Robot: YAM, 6 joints.
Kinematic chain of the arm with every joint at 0, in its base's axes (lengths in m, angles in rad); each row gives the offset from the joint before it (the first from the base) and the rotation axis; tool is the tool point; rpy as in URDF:
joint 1: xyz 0 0 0.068 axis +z
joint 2: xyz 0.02 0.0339 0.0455 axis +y
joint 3: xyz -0.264 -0.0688 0 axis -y
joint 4: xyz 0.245 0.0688 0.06 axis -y
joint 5: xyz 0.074 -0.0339 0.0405 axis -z
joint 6: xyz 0.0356 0 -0.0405 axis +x
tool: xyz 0 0 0 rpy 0 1.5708 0
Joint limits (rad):
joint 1: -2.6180..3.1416
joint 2: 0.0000..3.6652
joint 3: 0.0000..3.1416
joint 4: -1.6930..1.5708
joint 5: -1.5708..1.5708
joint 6: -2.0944..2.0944
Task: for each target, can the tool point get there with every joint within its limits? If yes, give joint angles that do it. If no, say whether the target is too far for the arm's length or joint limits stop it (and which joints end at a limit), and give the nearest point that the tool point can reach.
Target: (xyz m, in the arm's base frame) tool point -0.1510 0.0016 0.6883
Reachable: yes | joints -0.1685 1.0085 2.4382 0.1753 0.7321 -1.0926
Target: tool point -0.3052 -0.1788 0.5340
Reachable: yes | joints 0.5849 0.5128 2.5628 -0.7026 -0.5766 1.1261
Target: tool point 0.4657 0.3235 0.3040
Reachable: yes | joints 0.5661 2.5408 2.6427 -0.5460 -0.7116 -1.5893
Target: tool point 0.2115 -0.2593 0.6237
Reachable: yes | joints -0.7944 1.9529 2.5257 0.5308 1.0455 -0.3332
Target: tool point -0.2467 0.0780 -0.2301
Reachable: yes | joints 2.7091 3.2048 1.1536 0.8654 -1.1539 1.3564
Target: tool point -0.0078 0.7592 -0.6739
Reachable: no: too far | nearest point -0.0048 0.4710 -0.3039 | short by 0.469 m
